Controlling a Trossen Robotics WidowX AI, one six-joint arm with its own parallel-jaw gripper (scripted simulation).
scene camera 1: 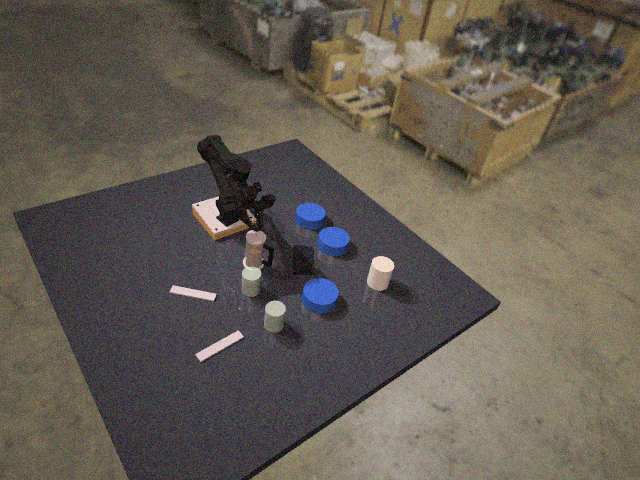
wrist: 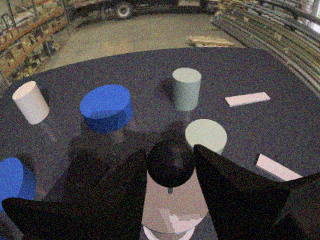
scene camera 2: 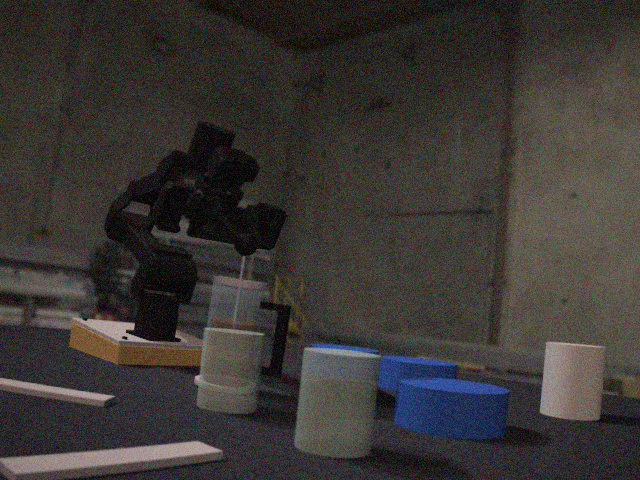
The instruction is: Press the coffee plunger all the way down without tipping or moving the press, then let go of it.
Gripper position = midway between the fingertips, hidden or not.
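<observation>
There's a coffee press (scene camera 1: 255, 239) here, and a cream cylinder (scene camera 2: 573, 375) (scene camera 1: 381, 269) (wrist: 28, 98), so the cylinder is visible in scene camera 2, in scene camera 1 and in the wrist view. I can see my gripper (scene camera 2: 249, 243) (scene camera 1: 257, 228) (wrist: 169, 153) too, and scene camera 2, scene camera 1 and the wrist view show the gripper.
</observation>
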